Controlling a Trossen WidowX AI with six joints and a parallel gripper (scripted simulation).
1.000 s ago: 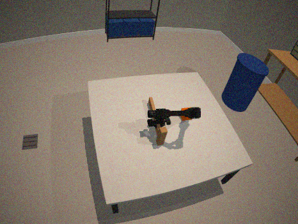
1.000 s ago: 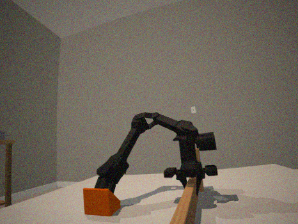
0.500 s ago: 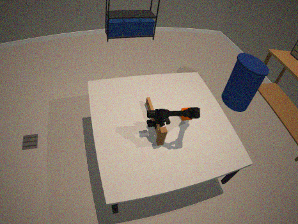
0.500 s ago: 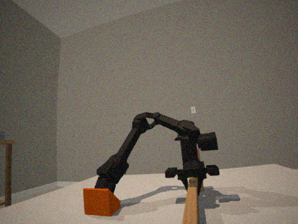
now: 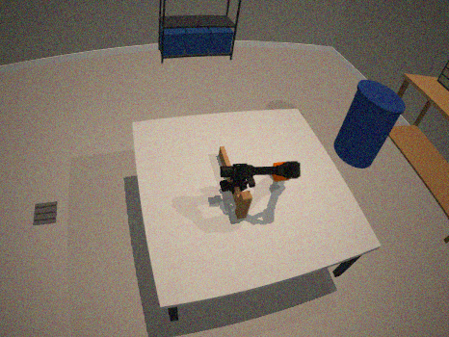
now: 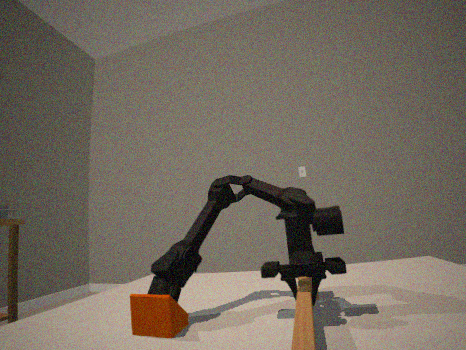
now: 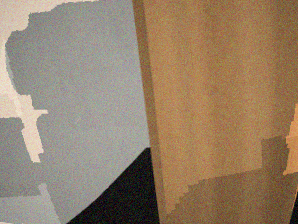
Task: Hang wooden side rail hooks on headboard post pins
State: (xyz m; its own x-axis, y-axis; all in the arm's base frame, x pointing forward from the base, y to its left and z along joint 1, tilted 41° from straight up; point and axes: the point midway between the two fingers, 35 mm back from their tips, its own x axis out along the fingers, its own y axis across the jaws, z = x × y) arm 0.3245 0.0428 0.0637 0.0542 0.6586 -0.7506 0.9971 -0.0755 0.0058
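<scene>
Now: gripper tip 1 cm short of the headboard post, 13 cm to the right of it and 6 cm below it.
</scene>
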